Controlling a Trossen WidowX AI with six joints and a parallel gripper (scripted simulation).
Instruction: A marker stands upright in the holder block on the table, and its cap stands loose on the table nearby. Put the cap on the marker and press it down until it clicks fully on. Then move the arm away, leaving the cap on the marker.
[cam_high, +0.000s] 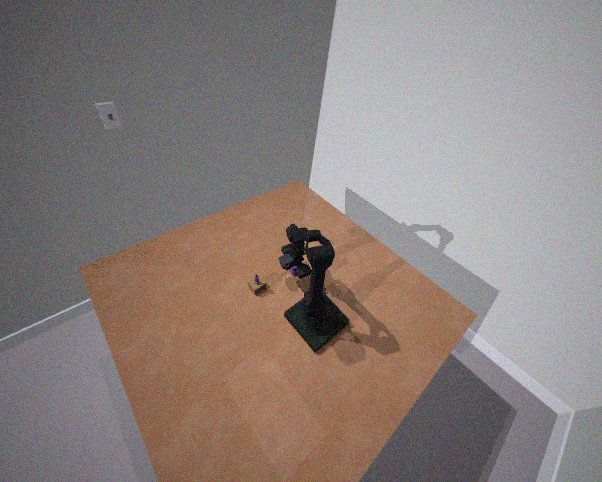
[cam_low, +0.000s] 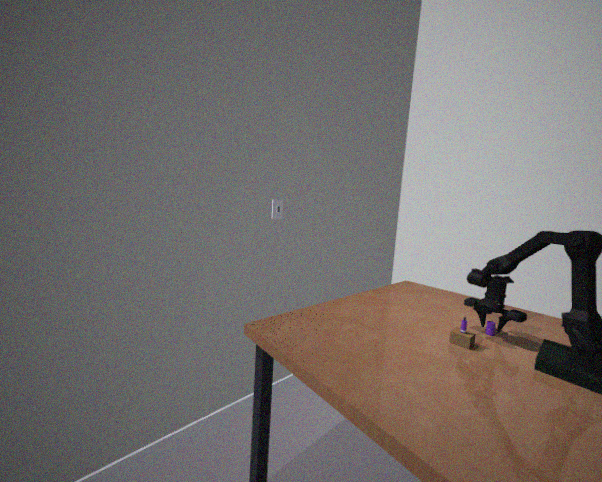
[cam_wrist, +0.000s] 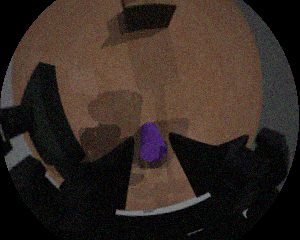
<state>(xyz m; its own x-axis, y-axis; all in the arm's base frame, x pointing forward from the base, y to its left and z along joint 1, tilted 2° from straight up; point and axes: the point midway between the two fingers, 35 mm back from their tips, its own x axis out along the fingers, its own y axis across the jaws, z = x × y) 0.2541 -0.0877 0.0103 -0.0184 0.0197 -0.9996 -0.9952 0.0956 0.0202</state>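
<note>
My gripper tip is 19 cm to the right of the marker, 5 cm below it and 3 cm short of it. Also, from my gripper tip: holder block (19 cm to the left, 3 cm ahead); purple cap (1 cm above).
</note>
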